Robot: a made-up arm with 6 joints.
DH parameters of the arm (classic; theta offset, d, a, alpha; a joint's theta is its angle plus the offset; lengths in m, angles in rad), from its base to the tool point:
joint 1: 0 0.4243 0 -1.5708
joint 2: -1.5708 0 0.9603 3.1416
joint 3: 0 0 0 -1.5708
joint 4: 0 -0.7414 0 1.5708
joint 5: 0 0.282 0 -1.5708
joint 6: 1.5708 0 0 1.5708
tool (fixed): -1.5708 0 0 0
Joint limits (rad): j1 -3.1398..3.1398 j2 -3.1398..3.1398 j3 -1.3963..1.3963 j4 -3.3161..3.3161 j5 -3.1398..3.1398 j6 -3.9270..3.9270
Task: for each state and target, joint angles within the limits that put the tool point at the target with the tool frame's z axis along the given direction. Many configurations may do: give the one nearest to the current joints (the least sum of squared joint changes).
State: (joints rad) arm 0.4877 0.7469 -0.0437 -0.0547 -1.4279 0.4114
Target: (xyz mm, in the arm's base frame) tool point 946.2 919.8 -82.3 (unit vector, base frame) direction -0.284 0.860 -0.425
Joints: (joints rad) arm 0.9860 1.4118 0.3468 -0.0734 -1.2255 0.8185
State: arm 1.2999 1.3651 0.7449 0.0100 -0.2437 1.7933
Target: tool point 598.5 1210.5 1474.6 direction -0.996 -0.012 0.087
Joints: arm 1.3184 0.7812 1.2306 0.1833 0.4960 1.1447
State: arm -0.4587 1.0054 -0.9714 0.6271 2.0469 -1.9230
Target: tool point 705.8 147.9 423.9 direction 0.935 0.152 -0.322
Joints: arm 0.3197 0.6326 -1.0978 1.2779 2.2555 -1.7910
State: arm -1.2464 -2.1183 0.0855 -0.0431 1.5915 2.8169
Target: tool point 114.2 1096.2 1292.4 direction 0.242 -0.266 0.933
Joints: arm -1.9280 -1.4311 0.2207 0.2005 1.3863 2.7722
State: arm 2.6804 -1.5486 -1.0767 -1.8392 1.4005 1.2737
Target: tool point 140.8 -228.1 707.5 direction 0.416 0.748 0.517
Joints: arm 3.0492 -1.2974 -1.0235 -2.4331 1.2651 1.3676
